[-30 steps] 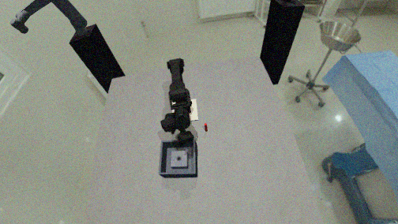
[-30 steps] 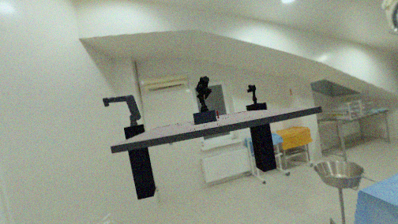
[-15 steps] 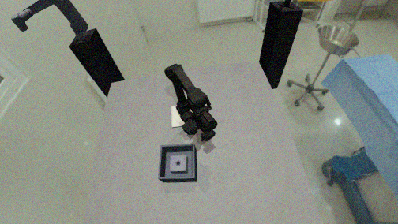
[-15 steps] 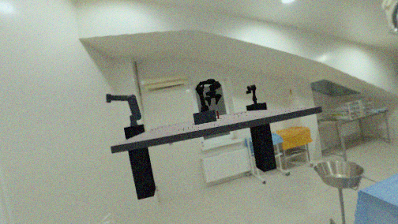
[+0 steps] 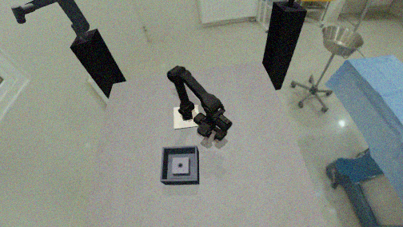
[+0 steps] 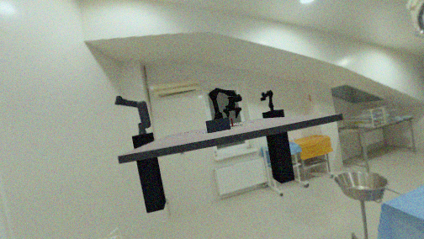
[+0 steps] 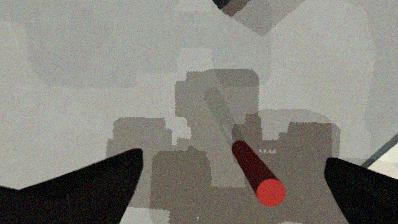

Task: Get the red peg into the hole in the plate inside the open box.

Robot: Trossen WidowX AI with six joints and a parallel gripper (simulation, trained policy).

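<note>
Now: gripper tip 20 mm past the red peg and 40 mm above it. Also, from my gripper tip: plate: 140 mm ahead, 180 mm to the right, 30 mm below; dark box: 140 mm ahead, 180 mm to the right, 50 mm below.
</note>
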